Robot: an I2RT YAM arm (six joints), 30 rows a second.
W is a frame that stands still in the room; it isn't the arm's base.
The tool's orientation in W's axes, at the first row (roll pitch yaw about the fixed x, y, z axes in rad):
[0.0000 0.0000 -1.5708]
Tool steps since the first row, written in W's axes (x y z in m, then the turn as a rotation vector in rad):
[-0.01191 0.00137 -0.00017 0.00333 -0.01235 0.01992]
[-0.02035 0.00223 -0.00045 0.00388 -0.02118 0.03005]
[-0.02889 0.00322 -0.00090 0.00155 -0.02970 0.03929]
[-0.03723 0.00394 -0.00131 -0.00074 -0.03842 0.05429]
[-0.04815 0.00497 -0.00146 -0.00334 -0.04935 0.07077]
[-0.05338 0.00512 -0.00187 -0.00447 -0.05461 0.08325]
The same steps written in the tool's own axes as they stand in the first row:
[-0.00137 -0.01191 -0.00017 0.01235 0.00333 0.01992]
[-0.00223 -0.02035 -0.00045 0.02118 0.00388 0.03005]
[-0.00322 -0.02889 -0.00090 0.02970 0.00155 0.03929]
[-0.00394 -0.03723 -0.00131 0.03842 -0.00074 0.05429]
[-0.00497 -0.04815 -0.00146 0.04935 -0.00334 0.07077]
[-0.00512 -0.05338 -0.00187 0.05461 -0.00447 0.08325]

